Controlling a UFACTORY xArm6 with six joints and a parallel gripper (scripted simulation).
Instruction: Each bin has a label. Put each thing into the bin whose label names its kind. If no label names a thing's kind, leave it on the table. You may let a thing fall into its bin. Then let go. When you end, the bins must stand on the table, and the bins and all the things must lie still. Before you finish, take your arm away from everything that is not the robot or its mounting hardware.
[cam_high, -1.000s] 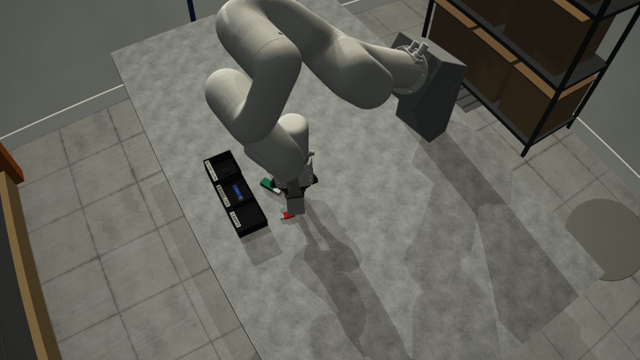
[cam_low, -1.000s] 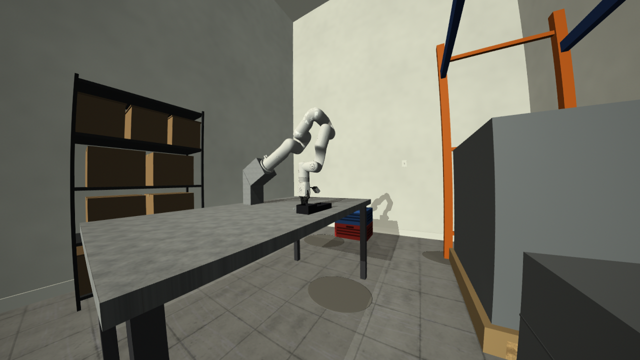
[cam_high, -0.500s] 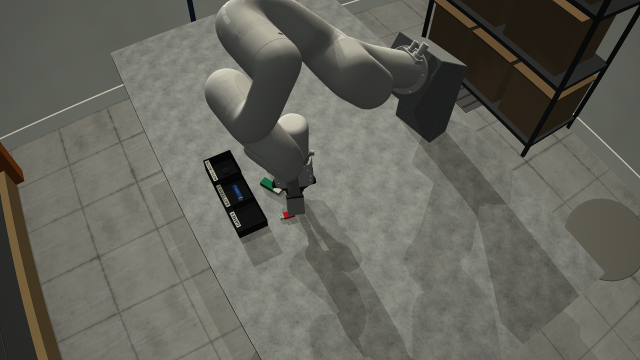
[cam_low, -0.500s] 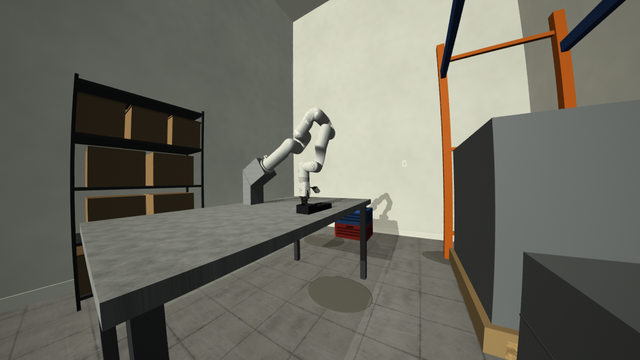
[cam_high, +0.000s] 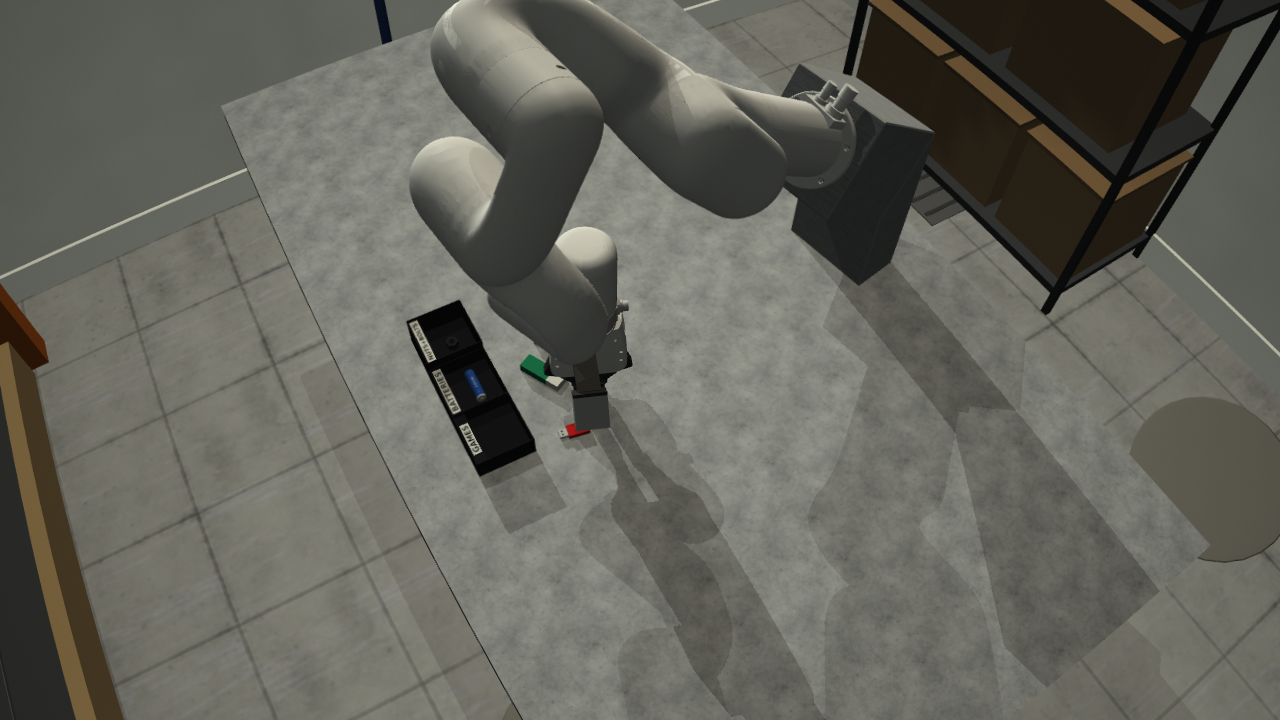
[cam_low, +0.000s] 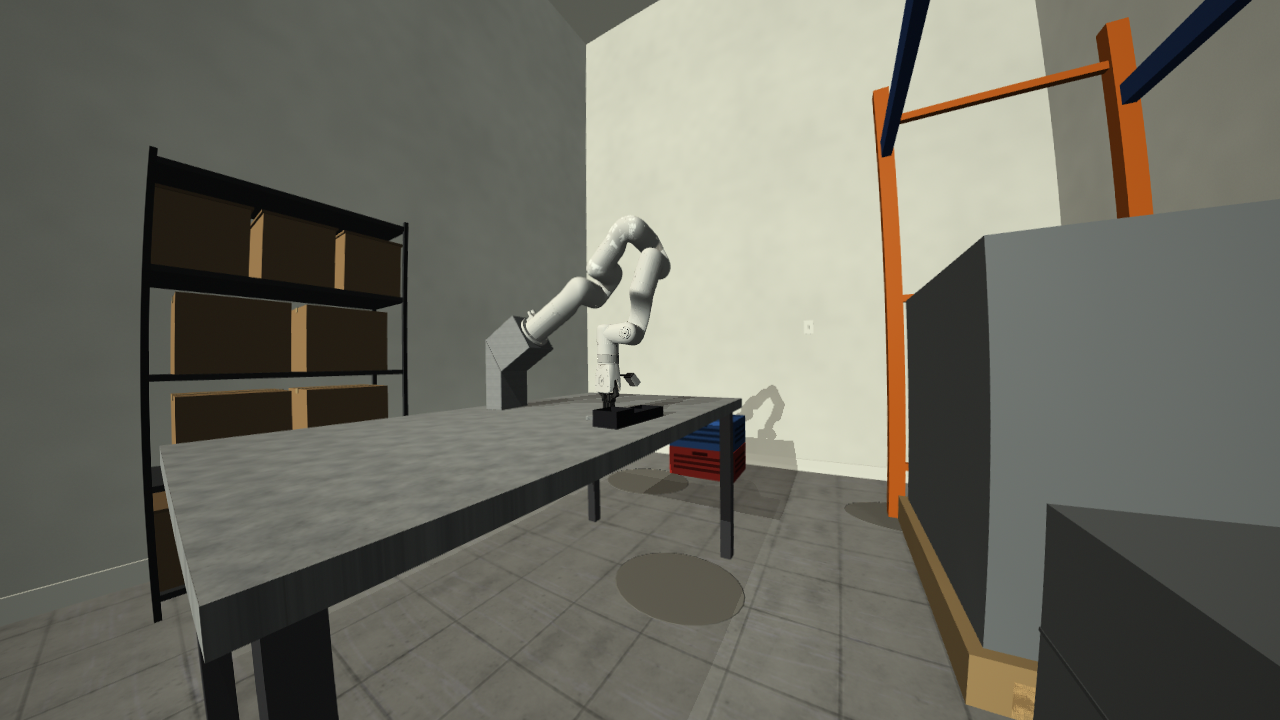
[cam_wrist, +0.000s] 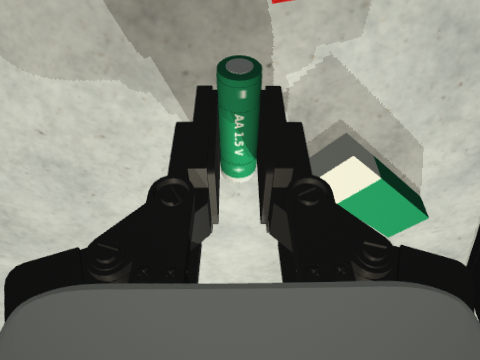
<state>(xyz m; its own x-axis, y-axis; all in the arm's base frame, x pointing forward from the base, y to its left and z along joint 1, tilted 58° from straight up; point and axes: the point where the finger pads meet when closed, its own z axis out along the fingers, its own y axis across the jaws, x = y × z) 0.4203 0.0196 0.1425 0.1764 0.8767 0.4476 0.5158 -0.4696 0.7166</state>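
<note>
My hand is 15 cm short of the black three-compartment bin and 7 cm to the left of it. Round my hand: white cartridge: 4 cm ahead, 5 cm to the right, 2 cm below; then red USB stick: 5 cm ahead, 5 cm to the left, 2 cm below; then green battery: 2 cm below.
</note>
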